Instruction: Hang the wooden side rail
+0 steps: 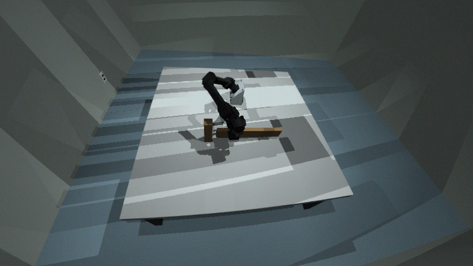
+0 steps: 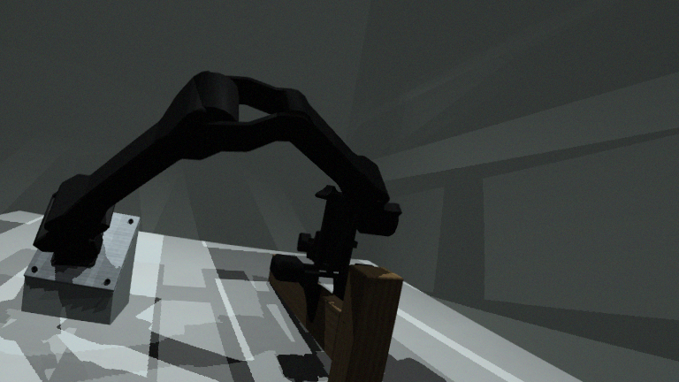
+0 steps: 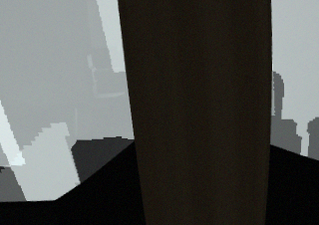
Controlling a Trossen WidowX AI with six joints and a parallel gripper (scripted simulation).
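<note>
My gripper tip is now 14 cm to the left of the wooden post and 4 cm below it.
</note>
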